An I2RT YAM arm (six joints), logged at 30 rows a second.
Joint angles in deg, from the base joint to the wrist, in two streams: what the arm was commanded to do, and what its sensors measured. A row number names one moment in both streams.
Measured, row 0: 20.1 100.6 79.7 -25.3 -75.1 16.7
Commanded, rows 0 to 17: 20.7 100.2 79.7 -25.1 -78.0 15.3; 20.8 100.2 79.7 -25.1 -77.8 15.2; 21.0 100.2 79.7 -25.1 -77.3 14.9; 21.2 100.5 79.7 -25.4 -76.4 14.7; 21.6 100.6 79.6 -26.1 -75.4 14.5; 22.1 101.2 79.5 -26.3 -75.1 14.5; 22.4 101.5 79.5 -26.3 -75.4 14.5; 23.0 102.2 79.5 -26.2 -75.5 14.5; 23.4 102.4 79.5 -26.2 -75.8 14.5; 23.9 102.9 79.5 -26.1 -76.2 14.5; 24.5 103.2 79.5 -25.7 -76.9 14.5; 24.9 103.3 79.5 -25.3 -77.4 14.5; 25.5 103.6 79.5 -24.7 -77.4 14.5; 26.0 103.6 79.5 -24.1 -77.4 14.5; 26.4 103.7 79.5 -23.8 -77.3 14.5; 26.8 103.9 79.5 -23.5 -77.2 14.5; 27.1 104.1 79.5 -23.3 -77.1 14.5; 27.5 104.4 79.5 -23.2 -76.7 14.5
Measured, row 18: 26.2 103.5 79.7 -23.7 -75.3 15.6
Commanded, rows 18 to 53: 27.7 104.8 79.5 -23.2 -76.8 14.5; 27.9 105.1 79.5 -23.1 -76.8 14.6; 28.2 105.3 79.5 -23.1 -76.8 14.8; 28.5 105.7 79.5 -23.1 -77.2 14.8; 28.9 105.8 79.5 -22.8 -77.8 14.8; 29.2 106.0 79.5 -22.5 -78.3 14.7; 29.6 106.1 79.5 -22.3 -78.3 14.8; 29.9 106.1 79.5 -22.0 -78.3 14.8; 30.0 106.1 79.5 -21.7 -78.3 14.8; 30.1 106.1 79.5 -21.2 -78.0 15.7; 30.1 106.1 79.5 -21.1 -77.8 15.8; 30.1 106.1 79.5 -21.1 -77.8 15.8; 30.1 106.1 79.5 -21.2 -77.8 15.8; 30.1 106.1 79.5 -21.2 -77.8 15.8; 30.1 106.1 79.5 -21.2 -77.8 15.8; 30.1 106.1 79.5 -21.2 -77.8 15.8; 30.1 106.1 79.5 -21.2 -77.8 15.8; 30.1 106.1 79.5 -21.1 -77.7 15.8; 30.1 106.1 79.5 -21.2 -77.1 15.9; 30.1 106.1 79.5 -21.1 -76.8 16.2; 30.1 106.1 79.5 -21.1 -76.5 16.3; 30.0 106.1 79.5 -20.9 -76.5 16.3; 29.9 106.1 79.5 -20.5 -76.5 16.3; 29.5 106.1 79.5 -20.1 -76.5 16.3; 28.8 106.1 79.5 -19.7 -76.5 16.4; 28.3 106.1 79.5 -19.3 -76.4 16.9; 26.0 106.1 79.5 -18.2 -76.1 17.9; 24.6 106.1 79.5 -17.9 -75.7 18.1; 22.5 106.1 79.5 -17.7 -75.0 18.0; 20.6 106.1 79.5 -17.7 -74.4 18.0; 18.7 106.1 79.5 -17.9 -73.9 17.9; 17.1 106.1 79.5 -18.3 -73.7 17.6; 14.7 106.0 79.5 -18.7 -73.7 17.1; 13.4 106.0 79.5 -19.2 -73.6 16.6; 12.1 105.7 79.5 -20.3 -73.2 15.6; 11.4 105.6 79.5 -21.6 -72.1 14.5
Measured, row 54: 14.5 105.6 79.6 -19.5 -73.9 17.1
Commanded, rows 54 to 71: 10.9 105.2 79.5 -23.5 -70.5 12.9; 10.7 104.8 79.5 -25.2 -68.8 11.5; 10.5 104.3 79.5 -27.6 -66.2 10.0; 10.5 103.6 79.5 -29.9 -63.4 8.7; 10.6 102.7 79.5 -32.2 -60.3 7.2; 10.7 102.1 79.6 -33.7 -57.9 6.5; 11.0 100.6 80.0 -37.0 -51.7 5.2; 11.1 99.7 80.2 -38.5 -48.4 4.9; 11.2 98.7 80.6 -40.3 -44.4 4.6; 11.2 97.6 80.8 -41.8 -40.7 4.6; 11.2 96.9 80.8 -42.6 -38.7 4.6; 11.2 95.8 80.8 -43.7 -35.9 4.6; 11.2 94.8 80.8 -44.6 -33.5 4.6; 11.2 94.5 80.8 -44.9 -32.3 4.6; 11.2 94.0 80.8 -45.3 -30.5 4.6; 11.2 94.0 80.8 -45.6 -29.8 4.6; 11.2 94.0 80.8 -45.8 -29.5 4.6; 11.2 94.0 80.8 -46.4 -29.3 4.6
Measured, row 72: 11.0 94.5 79.8 -45.5 -34.6 5.8
